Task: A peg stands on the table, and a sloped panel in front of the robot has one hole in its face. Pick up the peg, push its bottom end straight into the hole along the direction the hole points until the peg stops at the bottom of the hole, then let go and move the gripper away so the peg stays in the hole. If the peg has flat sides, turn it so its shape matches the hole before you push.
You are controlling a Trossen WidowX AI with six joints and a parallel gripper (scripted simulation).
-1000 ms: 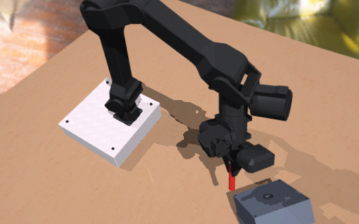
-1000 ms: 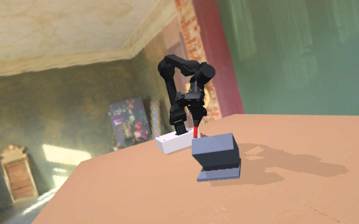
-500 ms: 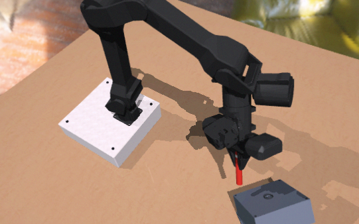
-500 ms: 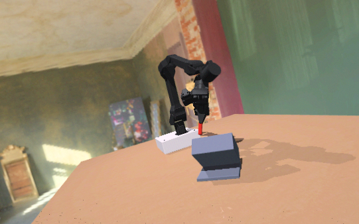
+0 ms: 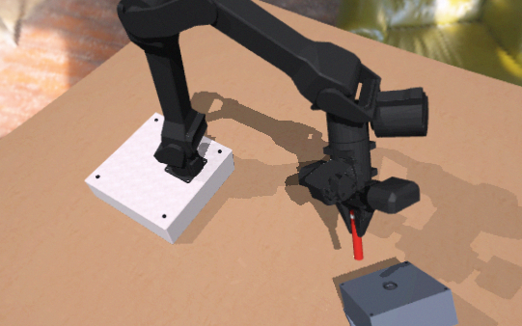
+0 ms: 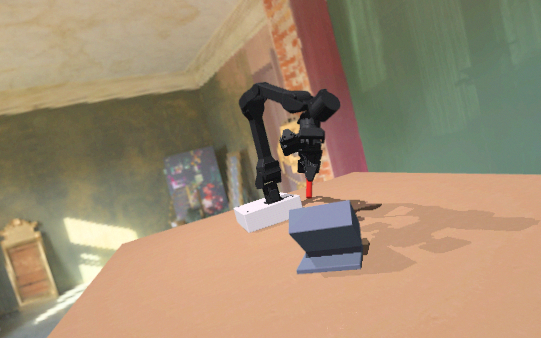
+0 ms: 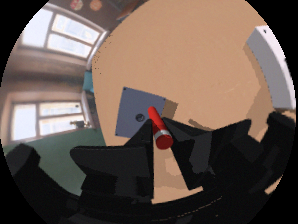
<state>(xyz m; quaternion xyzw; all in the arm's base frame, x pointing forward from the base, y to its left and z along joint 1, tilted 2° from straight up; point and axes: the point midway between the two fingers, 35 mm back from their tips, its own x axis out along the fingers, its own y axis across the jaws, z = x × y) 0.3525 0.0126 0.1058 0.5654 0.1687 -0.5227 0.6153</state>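
Now: gripper tip 9 cm short of the grey panel block, 9 cm above it and 3 cm to the left of it. Round my gripper tip: red round peg (1 cm to the left, 1 cm behind, 1 cm above).
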